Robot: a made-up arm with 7 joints. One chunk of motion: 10 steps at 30 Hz.
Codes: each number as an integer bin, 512 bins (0 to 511) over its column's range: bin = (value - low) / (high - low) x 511, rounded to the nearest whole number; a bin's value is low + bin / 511 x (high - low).
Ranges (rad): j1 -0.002..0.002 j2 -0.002..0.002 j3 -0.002..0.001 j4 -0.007..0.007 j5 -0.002..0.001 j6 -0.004..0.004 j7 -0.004..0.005
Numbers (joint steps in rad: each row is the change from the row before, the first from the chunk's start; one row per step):
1: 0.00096 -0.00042 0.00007 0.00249 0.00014 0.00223 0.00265
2: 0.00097 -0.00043 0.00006 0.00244 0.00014 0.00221 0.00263
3: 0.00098 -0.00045 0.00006 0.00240 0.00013 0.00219 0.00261
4: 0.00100 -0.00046 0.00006 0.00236 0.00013 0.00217 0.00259
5: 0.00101 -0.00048 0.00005 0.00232 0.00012 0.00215 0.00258
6: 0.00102 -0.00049 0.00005 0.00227 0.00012 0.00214 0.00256
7: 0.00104 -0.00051 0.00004 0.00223 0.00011 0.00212 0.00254
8: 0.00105 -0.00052 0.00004 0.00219 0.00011 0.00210 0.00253
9: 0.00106 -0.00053 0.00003 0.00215 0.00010 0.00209 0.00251
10: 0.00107 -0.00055 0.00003 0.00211 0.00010 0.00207 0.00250
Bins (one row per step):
1: 378 202 353 346 365 398 378
2: 379 201 351 345 365 397 376
3: 381 198 351 343 363 395 375
4: 383 197 351 342 363 394 374
5: 385 194 349 340 361 393 374
6: 386 193 349 338 361 392 372
7: 388 190 347 337 359 391 371
8: 390 189 347 335 359 390 371
9: 391 188 346 334 358 389 370
10: 392 185 346 333 358 388 369

